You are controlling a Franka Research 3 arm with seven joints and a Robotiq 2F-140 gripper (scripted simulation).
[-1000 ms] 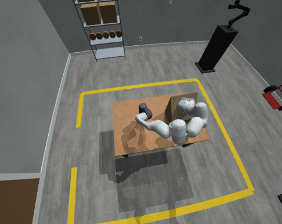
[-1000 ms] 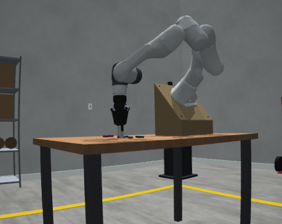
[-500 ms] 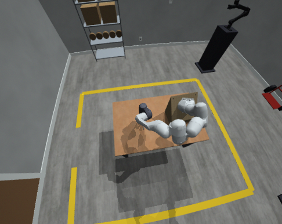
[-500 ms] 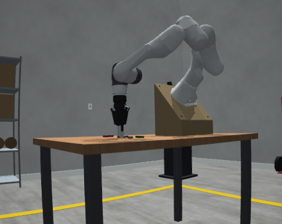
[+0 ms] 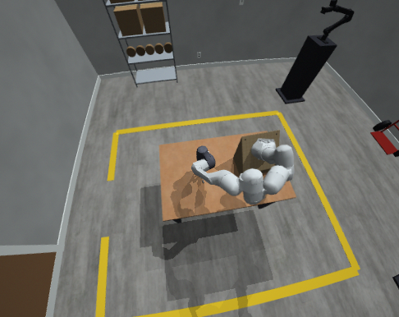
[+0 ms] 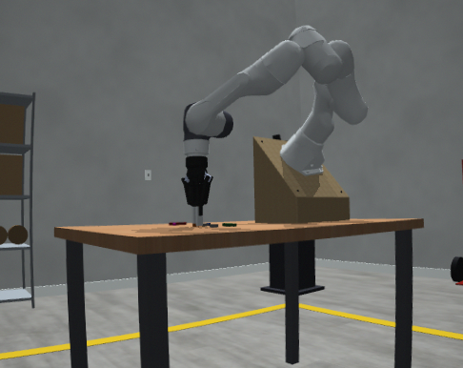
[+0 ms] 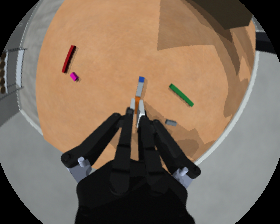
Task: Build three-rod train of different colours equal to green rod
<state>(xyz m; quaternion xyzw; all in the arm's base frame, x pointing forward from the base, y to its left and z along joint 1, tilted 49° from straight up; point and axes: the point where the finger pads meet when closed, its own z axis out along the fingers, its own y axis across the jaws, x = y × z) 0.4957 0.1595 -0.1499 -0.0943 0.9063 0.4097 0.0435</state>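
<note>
My hand is 3 cm above the orange rod. Also, from my hand: green rod 7 cm behind, 9 cm to the left, 3 cm below; then magenta rod 1 cm behind, 17 cm to the right, 3 cm below; then small blue rod 6 cm behind, 1 cm to the right, 3 cm below.
</note>
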